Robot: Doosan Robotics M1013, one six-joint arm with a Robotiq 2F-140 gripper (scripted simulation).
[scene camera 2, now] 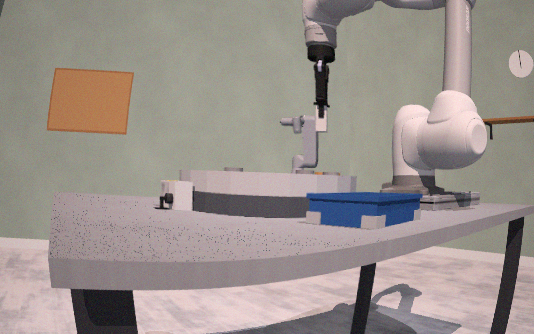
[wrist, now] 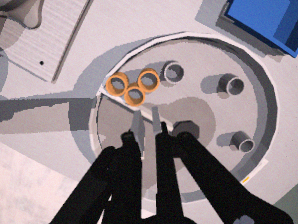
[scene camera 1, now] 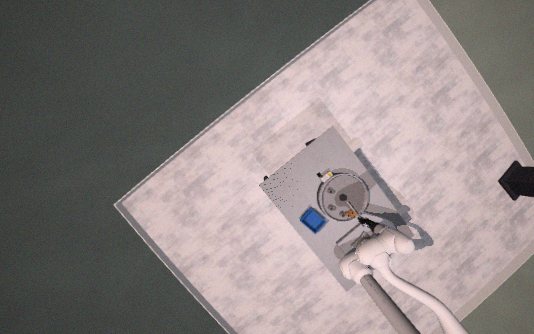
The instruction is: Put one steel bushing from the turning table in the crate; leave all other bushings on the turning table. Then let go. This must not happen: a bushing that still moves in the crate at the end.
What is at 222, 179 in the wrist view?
The gripper.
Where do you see a round grey turning table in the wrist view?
197, 105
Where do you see a blue crate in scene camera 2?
372, 210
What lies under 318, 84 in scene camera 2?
The gripper.
